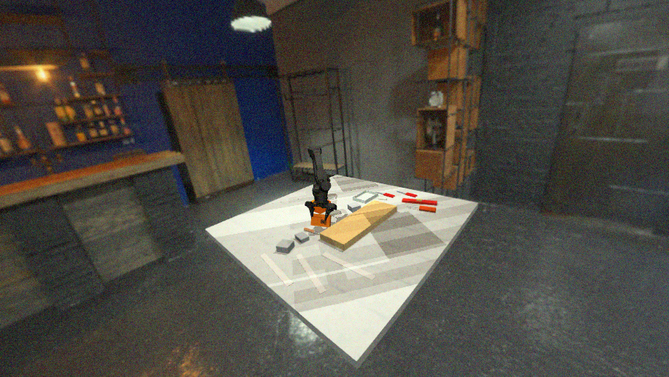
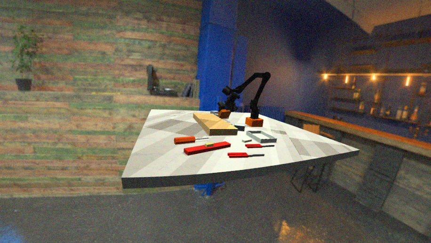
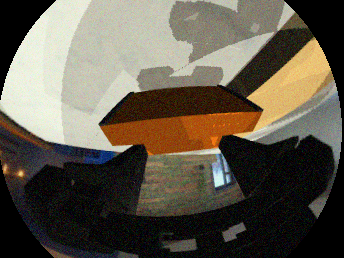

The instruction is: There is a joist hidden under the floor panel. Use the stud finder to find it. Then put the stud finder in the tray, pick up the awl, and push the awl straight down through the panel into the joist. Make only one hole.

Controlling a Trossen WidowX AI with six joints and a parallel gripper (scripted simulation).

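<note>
Right now my gripper tip is 1 cm to the right of the orange stud finder, 1 cm short of it and 1 cm above it. From my gripper tip the other things lie so: grey tray: 53 cm to the left, 6 cm below, 5 cm ahead; awl: 7 cm below, 3 cm to the right, 2 cm behind; red level: 58 cm to the left, 44 cm ahead, 6 cm below.
</note>
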